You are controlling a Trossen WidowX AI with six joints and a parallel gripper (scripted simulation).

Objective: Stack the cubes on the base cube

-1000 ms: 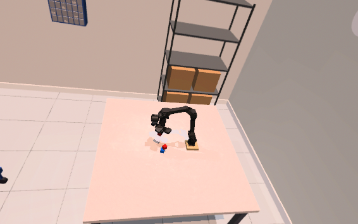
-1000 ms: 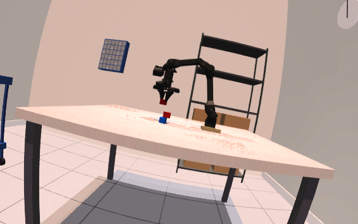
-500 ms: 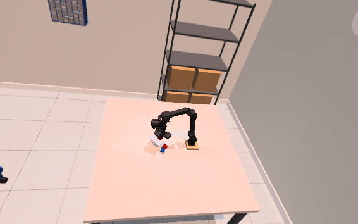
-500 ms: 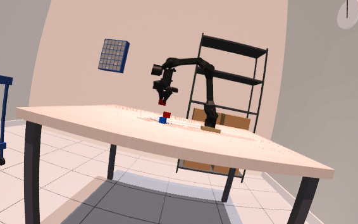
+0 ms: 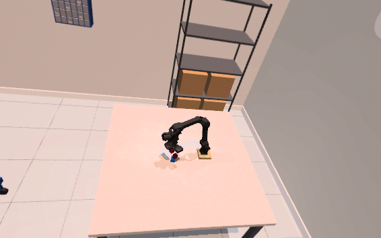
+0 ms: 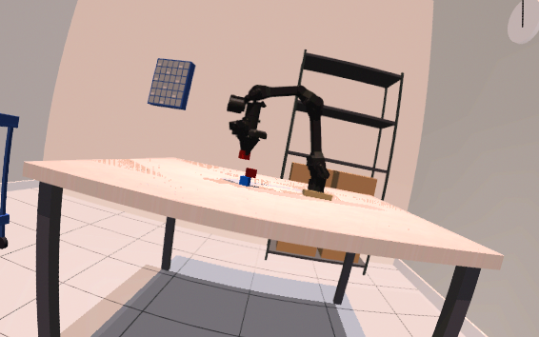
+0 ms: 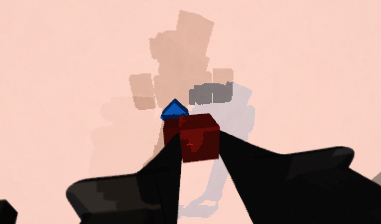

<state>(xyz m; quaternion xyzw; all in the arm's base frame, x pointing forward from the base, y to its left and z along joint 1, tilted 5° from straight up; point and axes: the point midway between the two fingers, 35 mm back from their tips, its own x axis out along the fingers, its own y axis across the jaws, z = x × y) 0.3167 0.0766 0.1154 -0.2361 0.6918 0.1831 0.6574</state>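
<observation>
The blue base cube is 2 cm behind my gripper tip, 1 cm to the left of it and 10 cm below it.
</observation>
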